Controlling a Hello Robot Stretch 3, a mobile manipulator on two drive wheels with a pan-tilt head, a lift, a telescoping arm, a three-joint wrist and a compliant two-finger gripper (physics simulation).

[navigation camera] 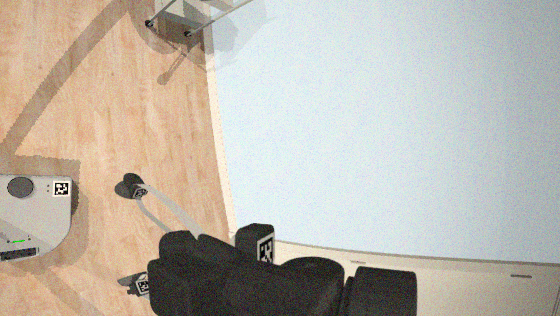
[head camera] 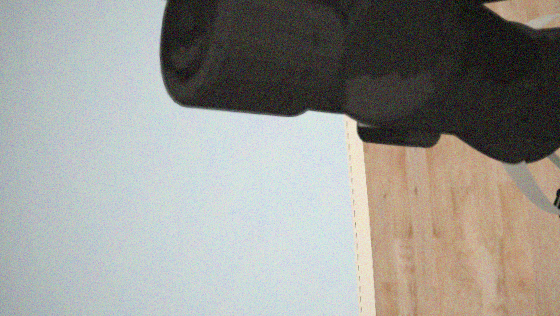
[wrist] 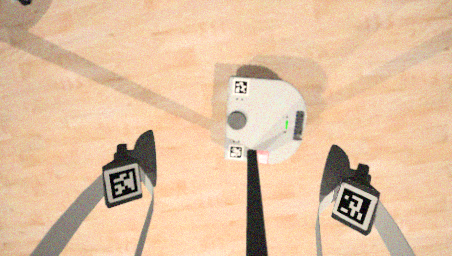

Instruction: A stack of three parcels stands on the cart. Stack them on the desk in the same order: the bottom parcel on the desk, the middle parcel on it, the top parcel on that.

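Seen in the pictures: gripper, between the fingertips: [navigation camera: 125, 231] [wrist: 239, 156]; robot's base, origin of its link: [navigation camera: 21, 186] [wrist: 239, 113].
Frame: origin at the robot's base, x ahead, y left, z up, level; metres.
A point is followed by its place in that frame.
Note:
My gripper [navigation camera: 131, 235] @[y -0.124, x -0.022, z 0.916 m] [wrist: 239, 156] @[y -0.124, x -0.022, z 0.916 m] is open, with its two fingers wide apart and nothing between them. It hangs above the wooden floor, beside my own base. In the head camera, part of one finger strap shows at the right edge. Part of a wheeled metal frame, which looks like the cart [navigation camera: 220, 18], shows at the top left of the navigation camera, close to the wall and well apart from the gripper. Its upper part is cut off by the view's edge. The three parcels cannot be made out. The desk does not show in these views.
My base [navigation camera: 37, 210] @[y -0.053, x -0.083, z 0.160 m] [wrist: 270, 105] @[y -0.070, x -0.120, z 0.160 m] stands on the wooden floor [head camera: 450, 225] @[y -0.736, x 0.292, z 0.000 m] [navigation camera: 125, 115] @[y -0.421, x 0.391, z 0.000 m]. A pale blue wall [head camera: 175, 210] @[y -1.137, x 0.269, z 0.831 m] [navigation camera: 390, 125] @[y -1.125, x 0.321, z 1.222 m] with a cream skirting runs beside the arm. A cream door [navigation camera: 450, 295] @[y -1.336, x -0.606, z 1.553 m] with hinges shows at the lower right of the navigation camera.

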